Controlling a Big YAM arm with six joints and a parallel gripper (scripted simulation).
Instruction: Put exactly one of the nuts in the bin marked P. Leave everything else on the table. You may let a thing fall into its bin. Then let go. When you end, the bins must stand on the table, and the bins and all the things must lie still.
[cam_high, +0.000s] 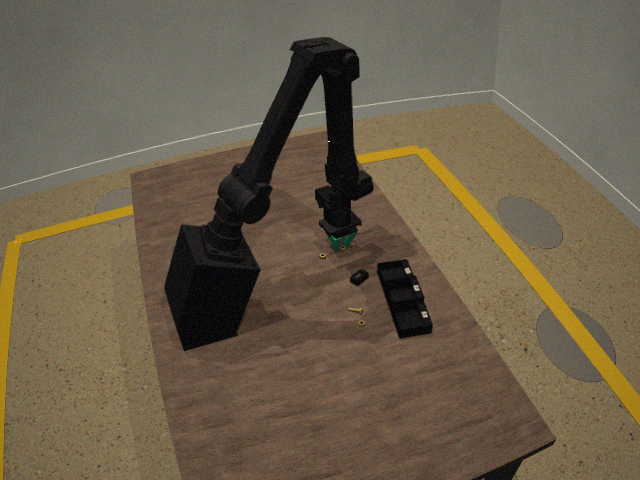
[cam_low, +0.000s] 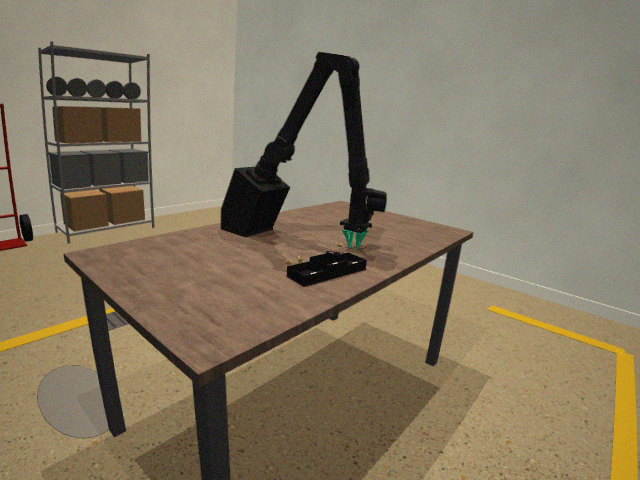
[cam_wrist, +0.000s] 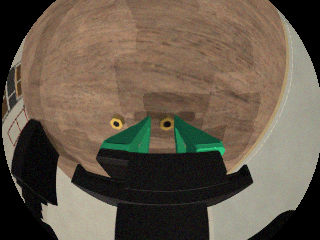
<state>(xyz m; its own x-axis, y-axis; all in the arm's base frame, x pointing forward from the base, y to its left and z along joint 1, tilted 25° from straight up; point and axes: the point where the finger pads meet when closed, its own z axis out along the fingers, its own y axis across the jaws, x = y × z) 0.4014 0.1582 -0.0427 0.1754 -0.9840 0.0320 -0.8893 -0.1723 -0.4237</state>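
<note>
My hand is 250 mm to the left of the bin, 90 mm short of it and 10 mm below it. Also, from my hand: brass bolt: 250 mm to the right, 30 mm behind, 10 mm below; then small black block: 130 mm to the right, 20 mm ahead.
</note>
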